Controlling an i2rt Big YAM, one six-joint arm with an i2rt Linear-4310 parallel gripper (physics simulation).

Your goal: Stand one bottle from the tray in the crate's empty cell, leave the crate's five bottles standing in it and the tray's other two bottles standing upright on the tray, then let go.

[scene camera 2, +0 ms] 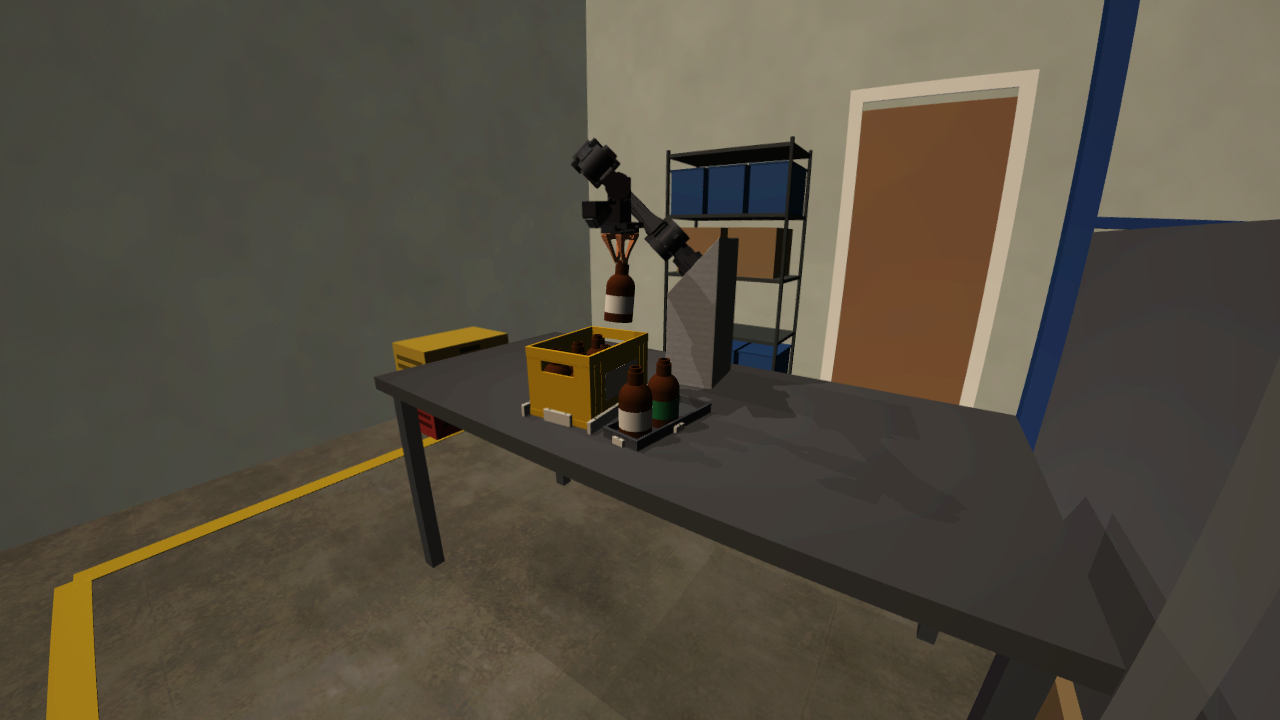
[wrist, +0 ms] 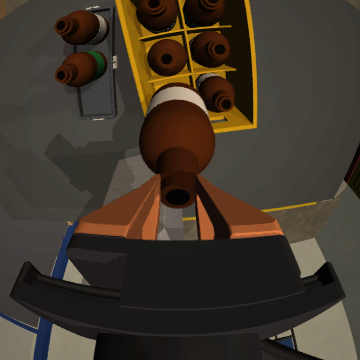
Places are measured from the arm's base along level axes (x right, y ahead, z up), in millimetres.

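Pixels of known places: gripper, fingertip midpoint: [scene camera 2: 620, 263] [wrist: 177, 181]; arm's base, origin of the base link: [scene camera 2: 698, 272].
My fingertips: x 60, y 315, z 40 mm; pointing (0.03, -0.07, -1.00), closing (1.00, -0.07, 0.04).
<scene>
Ahead of a thing's pixels: the offset from my fingertips to its middle. "spot": to the spot under its first point. Level surfaces: height alone.
My gripper [scene camera 2: 621, 259] [wrist: 177, 181] is shut on the neck of a brown bottle with a white label {dz -70, dx +2, dy -1 mm} [scene camera 2: 619, 297] [wrist: 177, 135]. The bottle hangs upright above the back end of the yellow crate {dz -274, dx +36, dy +81 mm} [scene camera 2: 559, 389] [wrist: 254, 75], clear of its rim in the scene view. Five brown bottles stand in the crate's cells in the wrist view. The held bottle hides most of the sixth cell, at the near left corner there. On the dark tray {spot: dz -340, dx -239, dy +33 mm} [scene camera 2: 693, 414] [wrist: 97, 107], a white-labelled bottle {dz -279, dx -166, dy +168 mm} [scene camera 2: 634, 402] [wrist: 82, 27] and a green-labelled bottle {dz -279, dx -183, dy +82 mm} [scene camera 2: 664, 392] [wrist: 82, 69] stand upright.
Crate and tray stand side by side on the dark table {dz -361 mm} [scene camera 2: 805, 465] [wrist: 300, 100], with small pale brackets at their edges. The grey arm pedestal [scene camera 2: 698, 322] rises behind them. A shelf rack [scene camera 2: 793, 179] stands against the back wall. Yellow and red crates [scene camera 2: 452, 342] stand beyond the table's left end.
</scene>
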